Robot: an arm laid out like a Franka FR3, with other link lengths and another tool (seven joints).
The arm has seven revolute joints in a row. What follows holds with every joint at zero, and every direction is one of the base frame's.
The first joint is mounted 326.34 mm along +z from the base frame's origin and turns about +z.
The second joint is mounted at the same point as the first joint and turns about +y.
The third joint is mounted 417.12 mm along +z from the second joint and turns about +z.
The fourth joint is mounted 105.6 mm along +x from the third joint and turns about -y.
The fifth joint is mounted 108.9 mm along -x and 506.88 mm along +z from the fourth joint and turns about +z.
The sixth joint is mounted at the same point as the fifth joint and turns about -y.
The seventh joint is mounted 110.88 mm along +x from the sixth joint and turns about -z.
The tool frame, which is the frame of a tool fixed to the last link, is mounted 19 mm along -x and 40 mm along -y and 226.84 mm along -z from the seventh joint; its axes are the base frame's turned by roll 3.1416, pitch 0.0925 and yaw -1.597 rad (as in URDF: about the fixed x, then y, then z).
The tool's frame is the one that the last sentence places.
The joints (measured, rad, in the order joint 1, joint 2, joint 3, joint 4, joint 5, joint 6, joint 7), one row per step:
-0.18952, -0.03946, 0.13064, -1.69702, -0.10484, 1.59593, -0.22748
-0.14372, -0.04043, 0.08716, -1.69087, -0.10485, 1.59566, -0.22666
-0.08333, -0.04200, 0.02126, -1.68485, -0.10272, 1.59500, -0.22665
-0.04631, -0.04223, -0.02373, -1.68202, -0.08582, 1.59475, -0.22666
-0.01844, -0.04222, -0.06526, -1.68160, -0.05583, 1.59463, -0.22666
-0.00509, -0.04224, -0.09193, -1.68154, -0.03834, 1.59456, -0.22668
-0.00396, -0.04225, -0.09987, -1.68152, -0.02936, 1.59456, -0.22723
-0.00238, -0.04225, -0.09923, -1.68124, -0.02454, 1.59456, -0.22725
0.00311, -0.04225, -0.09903, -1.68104, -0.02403, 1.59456, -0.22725
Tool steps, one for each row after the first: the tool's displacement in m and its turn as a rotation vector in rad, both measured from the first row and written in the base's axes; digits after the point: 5 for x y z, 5 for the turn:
0.00081, 0.00118, 0.00438, 0.00115, -0.00720, 0.00154
0.00054, -0.00282, 0.00882, 0.00544, -0.01456, -0.00415
0.00011, -0.00509, 0.00947, 0.02390, -0.01858, -0.01341
-0.00101, -0.00829, 0.00779, 0.05533, -0.02120, -0.02937
-0.00229, -0.01382, 0.00679, 0.07371, -0.02292, -0.04400
-0.00292, -0.01657, 0.00632, 0.08292, -0.02388, -0.05094
-0.00251, -0.01398, 0.00626, 0.08769, -0.02445, -0.04906
-0.00180, -0.00997, 0.00635, 0.08824, -0.02444, -0.04340

